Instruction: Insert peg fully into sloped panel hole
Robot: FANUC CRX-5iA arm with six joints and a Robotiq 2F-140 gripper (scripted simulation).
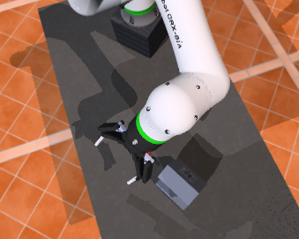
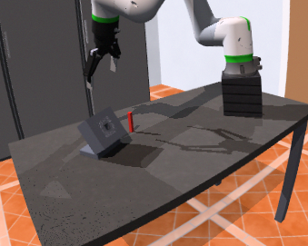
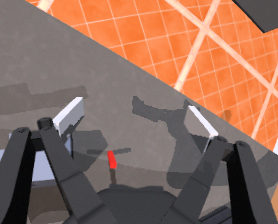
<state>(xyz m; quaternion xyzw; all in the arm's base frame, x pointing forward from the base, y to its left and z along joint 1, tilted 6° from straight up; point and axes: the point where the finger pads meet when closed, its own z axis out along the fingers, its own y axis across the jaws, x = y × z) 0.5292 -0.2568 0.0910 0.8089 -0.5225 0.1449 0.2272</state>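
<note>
Now: hand 17 cm above the red peg, 12 cm to the right of it and 4 cm past it.
</note>
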